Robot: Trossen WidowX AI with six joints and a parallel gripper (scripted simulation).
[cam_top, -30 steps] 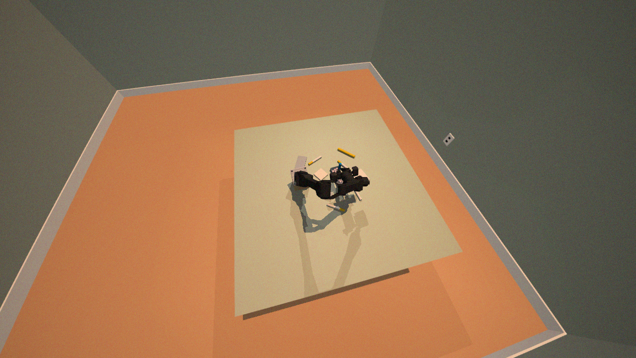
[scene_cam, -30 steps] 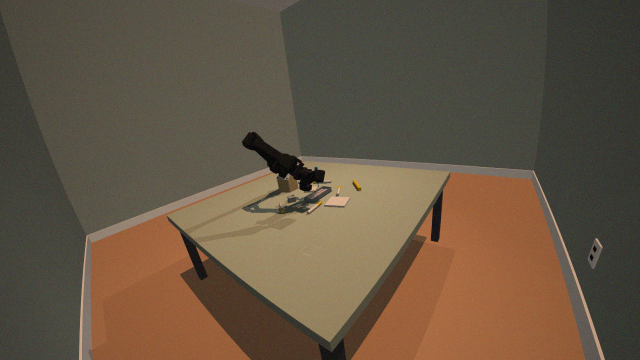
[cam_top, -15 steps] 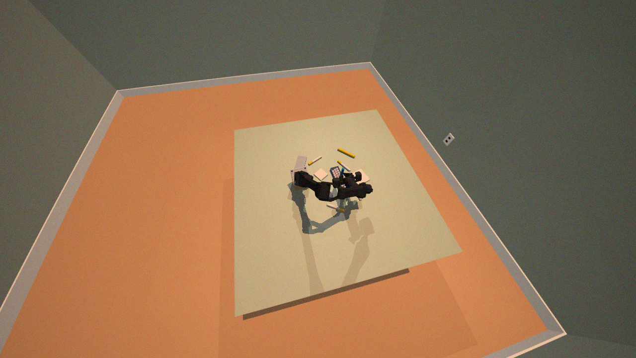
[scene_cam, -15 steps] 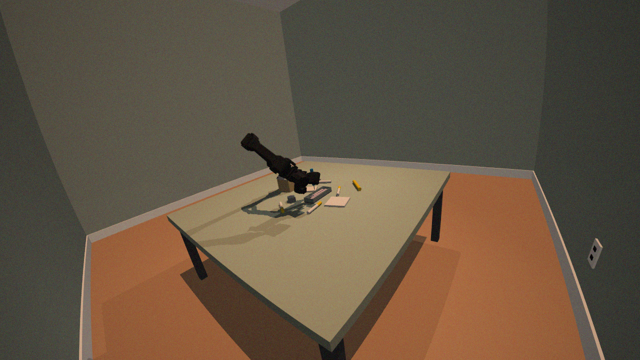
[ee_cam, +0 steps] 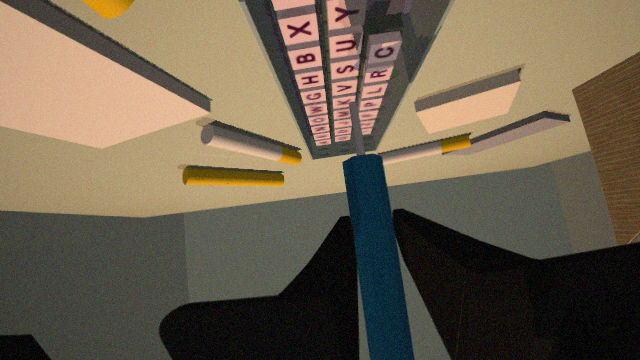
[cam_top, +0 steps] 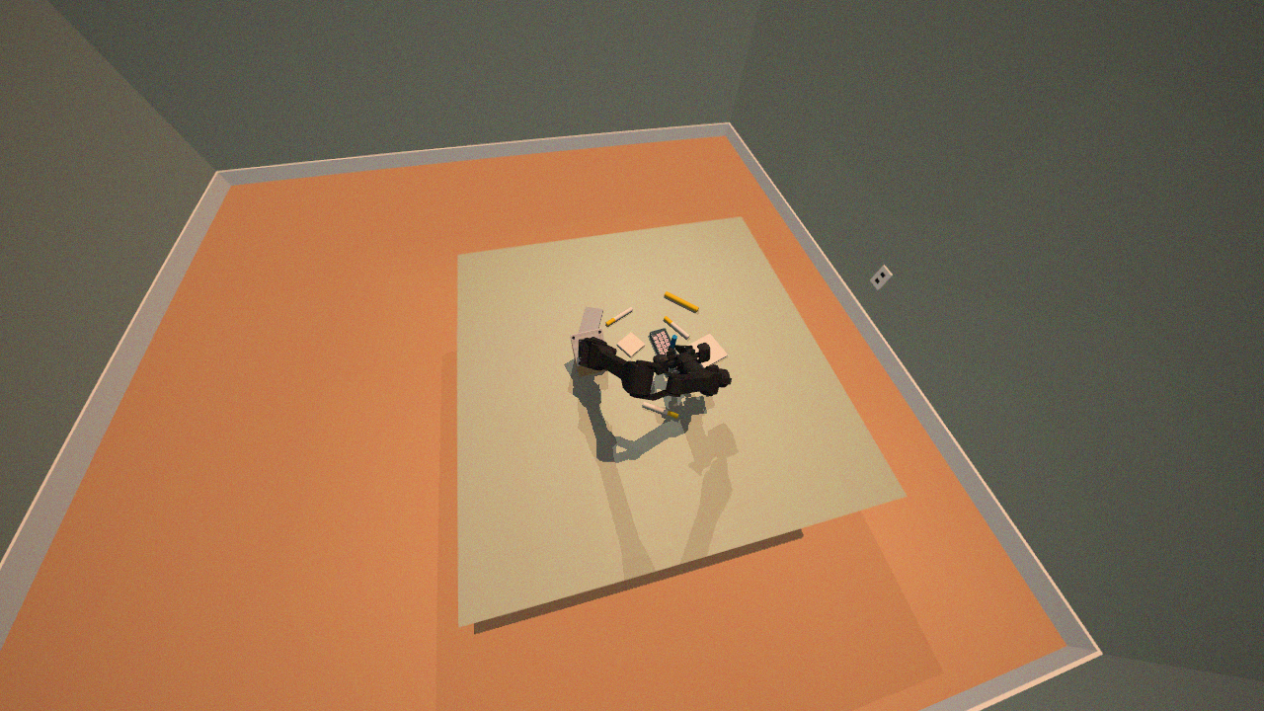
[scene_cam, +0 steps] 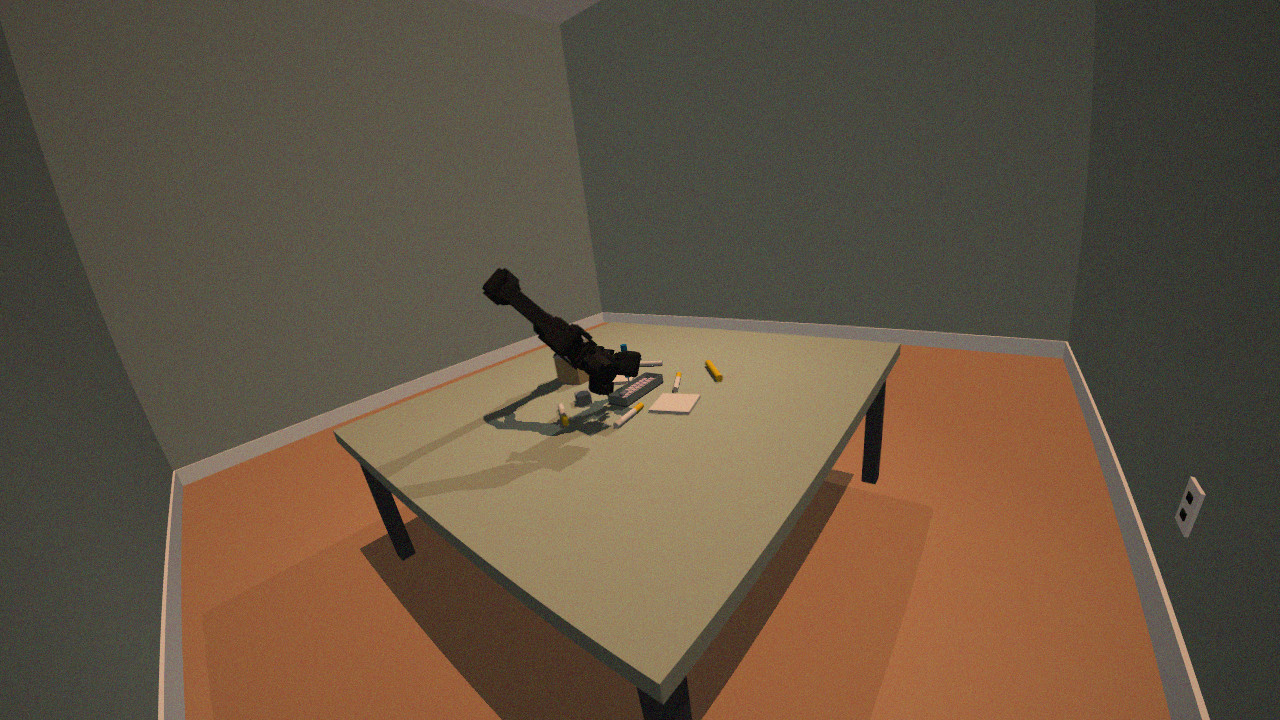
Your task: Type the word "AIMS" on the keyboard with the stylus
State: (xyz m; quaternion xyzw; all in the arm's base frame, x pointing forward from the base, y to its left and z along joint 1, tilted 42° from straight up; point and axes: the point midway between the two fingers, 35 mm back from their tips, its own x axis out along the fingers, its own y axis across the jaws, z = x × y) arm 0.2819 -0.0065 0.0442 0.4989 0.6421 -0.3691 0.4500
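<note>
The small grey block is 100 mm to the right of my gripper tip, 90 mm behind it and 70 mm below it. Round my gripper tip: blue stylus (10 mm below); then grey stylus tip (50 mm below); then yellow stick (250 mm to the left, 100 mm ahead, 80 mm below).
</note>
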